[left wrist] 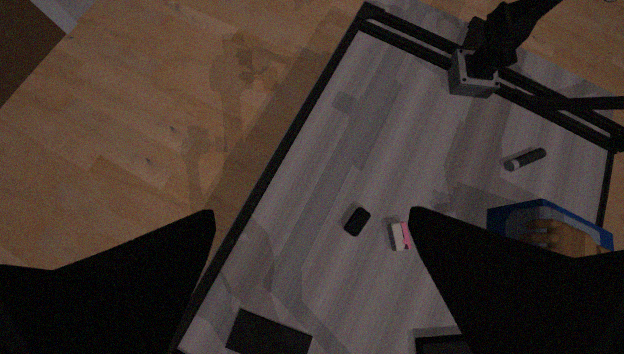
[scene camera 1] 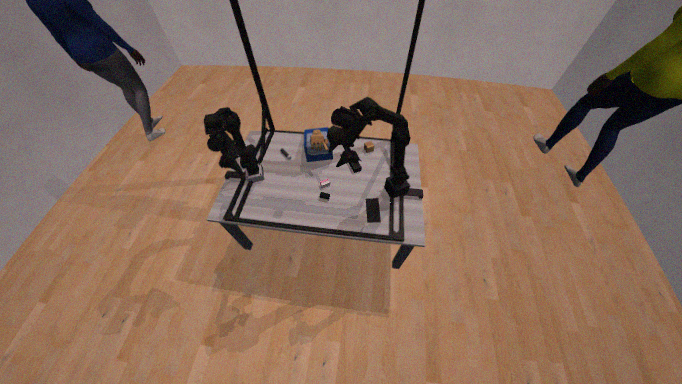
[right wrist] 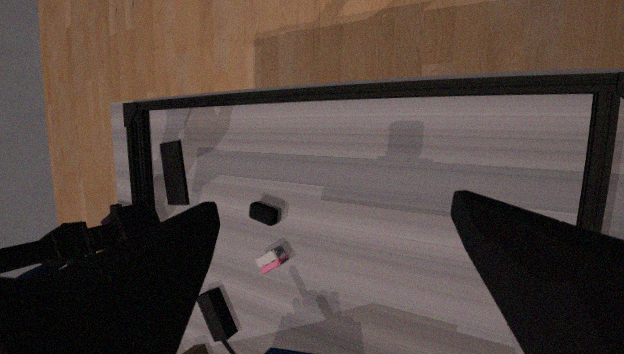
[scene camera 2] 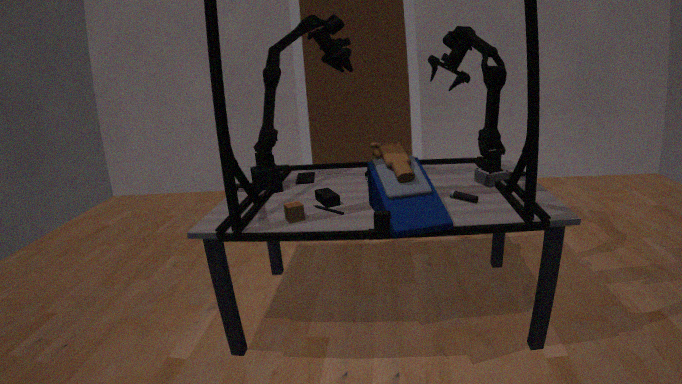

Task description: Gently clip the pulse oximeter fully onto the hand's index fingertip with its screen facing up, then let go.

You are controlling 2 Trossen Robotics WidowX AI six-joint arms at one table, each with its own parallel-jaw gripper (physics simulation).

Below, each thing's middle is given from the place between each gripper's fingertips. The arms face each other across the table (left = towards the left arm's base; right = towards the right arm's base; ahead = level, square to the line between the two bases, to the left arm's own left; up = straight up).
Labels:
I see my right gripper 54 cm past the blue block (scene camera 2: pixel 415 215), 32 cm above it and 18 cm to the right of it.
The blue block lies 490 mm behind my left hand, 200 mm to the right of it and 390 mm below it.

